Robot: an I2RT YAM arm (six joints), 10 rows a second.
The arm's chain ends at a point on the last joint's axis. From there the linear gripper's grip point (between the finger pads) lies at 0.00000 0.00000 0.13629 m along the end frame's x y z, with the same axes.
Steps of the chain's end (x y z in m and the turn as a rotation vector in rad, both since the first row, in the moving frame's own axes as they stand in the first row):
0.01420, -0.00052, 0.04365, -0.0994, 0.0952, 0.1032
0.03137, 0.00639, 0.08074, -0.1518, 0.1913, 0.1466
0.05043, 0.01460, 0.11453, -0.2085, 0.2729, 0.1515
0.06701, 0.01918, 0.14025, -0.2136, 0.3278, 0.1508
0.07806, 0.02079, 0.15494, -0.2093, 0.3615, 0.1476
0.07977, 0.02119, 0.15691, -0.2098, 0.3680, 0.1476
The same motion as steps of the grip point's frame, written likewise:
0.02641, 0.01363, 0.04236, -0.0994, 0.0952, 0.1032
0.05558, 0.02870, 0.07670, -0.1518, 0.1913, 0.1466
0.08463, 0.04514, 0.10659, -0.2085, 0.2729, 0.1515
0.10823, 0.05077, 0.12997, -0.2136, 0.3278, 0.1508
0.12366, 0.05197, 0.14324, -0.2093, 0.3615, 0.1476
0.12618, 0.05247, 0.14489, -0.2098, 0.3680, 0.1476

